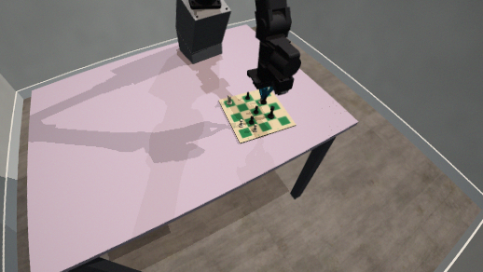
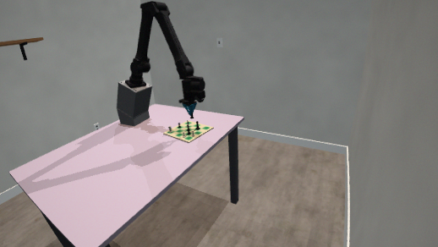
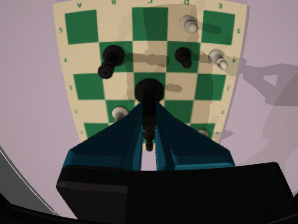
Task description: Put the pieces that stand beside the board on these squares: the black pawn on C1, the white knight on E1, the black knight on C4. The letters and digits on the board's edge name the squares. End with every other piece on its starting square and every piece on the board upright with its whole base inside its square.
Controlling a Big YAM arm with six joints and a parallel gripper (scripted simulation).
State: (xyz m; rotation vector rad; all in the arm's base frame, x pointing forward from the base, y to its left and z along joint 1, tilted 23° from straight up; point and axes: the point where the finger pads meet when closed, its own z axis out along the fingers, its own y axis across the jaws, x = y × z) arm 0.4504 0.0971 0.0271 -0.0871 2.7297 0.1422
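The chessboard lies 11 cm below my hand and 4 cm behind it. From my hand the other things lie so: white knight (11 cm behind, 10 cm below, 9 cm to the right); then black knight (1 cm below).
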